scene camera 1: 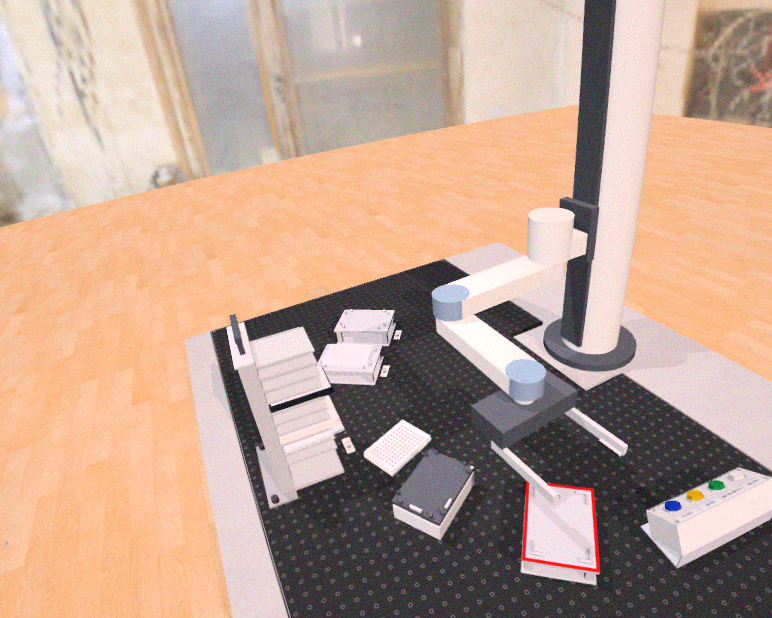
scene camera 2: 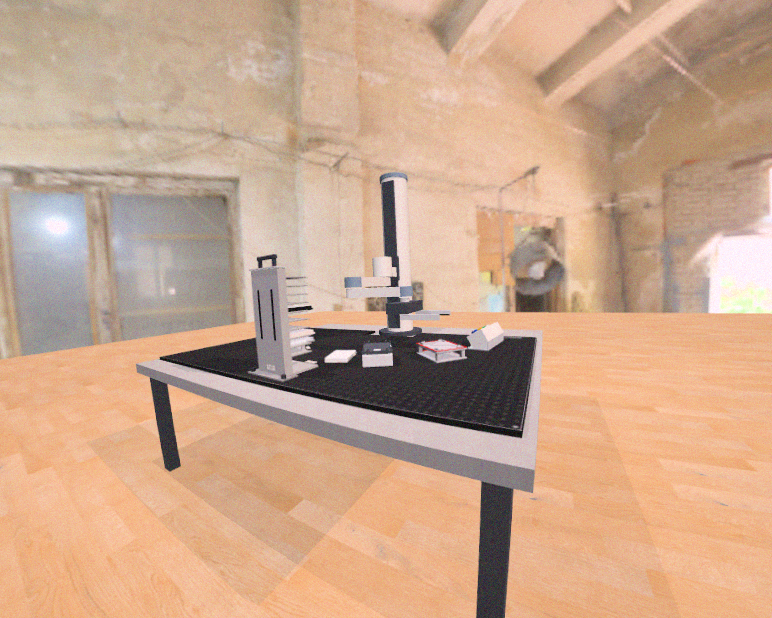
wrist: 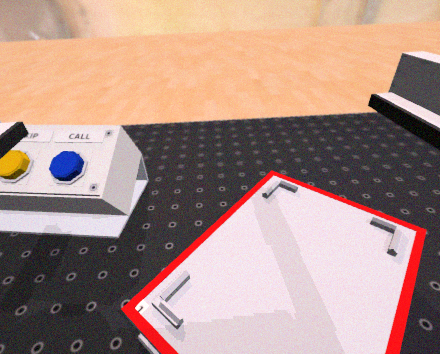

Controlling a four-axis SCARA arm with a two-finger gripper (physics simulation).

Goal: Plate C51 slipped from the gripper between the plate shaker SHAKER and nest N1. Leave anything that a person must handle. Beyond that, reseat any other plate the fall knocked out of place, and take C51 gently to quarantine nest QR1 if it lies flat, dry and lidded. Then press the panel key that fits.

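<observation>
My gripper is open and empty, above and beside the red-bordered nest QR1. QR1 holds no plate; a shadow crosses its top. A white plate with reddish wells, apparently C51, lies flat on the mat beside the dark-topped shaker; whether it is lidded or dry I cannot tell. The key panel has blue, yellow, green and white keys; in the wrist view the blue key is under the label CALL.
A tall plate rack with several shelves stands at the left. Two white nests stand behind the fallen plate; their labels are too small to read. The arm's column rises behind the mat.
</observation>
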